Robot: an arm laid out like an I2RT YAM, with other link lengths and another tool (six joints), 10 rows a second.
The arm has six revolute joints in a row. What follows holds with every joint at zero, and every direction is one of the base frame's. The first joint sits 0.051 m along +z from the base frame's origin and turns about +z. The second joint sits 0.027 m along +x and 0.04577 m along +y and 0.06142 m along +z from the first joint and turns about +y. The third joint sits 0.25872 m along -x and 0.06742 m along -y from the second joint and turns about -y. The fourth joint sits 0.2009 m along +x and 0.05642 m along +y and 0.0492 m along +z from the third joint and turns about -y. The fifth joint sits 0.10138 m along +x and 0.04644 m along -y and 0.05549 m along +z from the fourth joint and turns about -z. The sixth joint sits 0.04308 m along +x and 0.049 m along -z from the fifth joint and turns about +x. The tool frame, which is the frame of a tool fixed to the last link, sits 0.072 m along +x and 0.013 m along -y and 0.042 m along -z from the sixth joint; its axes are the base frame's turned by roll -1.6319, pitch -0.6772 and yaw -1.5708 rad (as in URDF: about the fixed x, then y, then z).
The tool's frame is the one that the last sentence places.
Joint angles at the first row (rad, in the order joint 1, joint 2, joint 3, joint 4, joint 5, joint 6):
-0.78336, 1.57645, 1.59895, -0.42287, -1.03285, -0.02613
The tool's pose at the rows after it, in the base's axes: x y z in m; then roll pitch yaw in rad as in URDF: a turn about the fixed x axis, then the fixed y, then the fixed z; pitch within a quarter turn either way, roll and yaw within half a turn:
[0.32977, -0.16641, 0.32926, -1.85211, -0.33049, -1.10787]
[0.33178, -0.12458, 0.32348, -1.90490, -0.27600, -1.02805]
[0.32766, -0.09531, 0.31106, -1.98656, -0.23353, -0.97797]
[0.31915, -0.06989, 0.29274, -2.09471, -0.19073, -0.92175]
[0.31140, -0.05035, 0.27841, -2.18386, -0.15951, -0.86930]
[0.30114, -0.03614, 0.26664, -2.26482, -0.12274, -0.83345]
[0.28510, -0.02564, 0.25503, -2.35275, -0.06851, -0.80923]
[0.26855, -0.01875, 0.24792, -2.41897, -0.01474, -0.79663]
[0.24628, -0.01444, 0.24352, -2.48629, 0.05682, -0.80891]
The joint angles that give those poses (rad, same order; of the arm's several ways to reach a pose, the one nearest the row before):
-0.68645, 1.54326, 1.59893, -0.47471, -1.03818, -0.02726
-0.57698, 1.50929, 1.59894, -0.58003, -0.98745, -0.02803
-0.48962, 1.48795, 1.59935, -0.69562, -0.91154, -0.05283
-0.40532, 1.47915, 1.59892, -0.82455, -0.82762, -0.09480
-0.33438, 1.47918, 1.59896, -0.91688, -0.76162, -0.12457
-0.28057, 1.47917, 1.59897, -1.00005, -0.70515, -0.13980
-0.24128, 1.47801, 1.59891, -1.10033, -0.65480, -0.15048
-0.21916, 1.47307, 1.59898, -1.18889, -0.62582, -0.15469
-0.21344, 1.45972, 1.59894, -1.29377, -0.60368, -0.14553

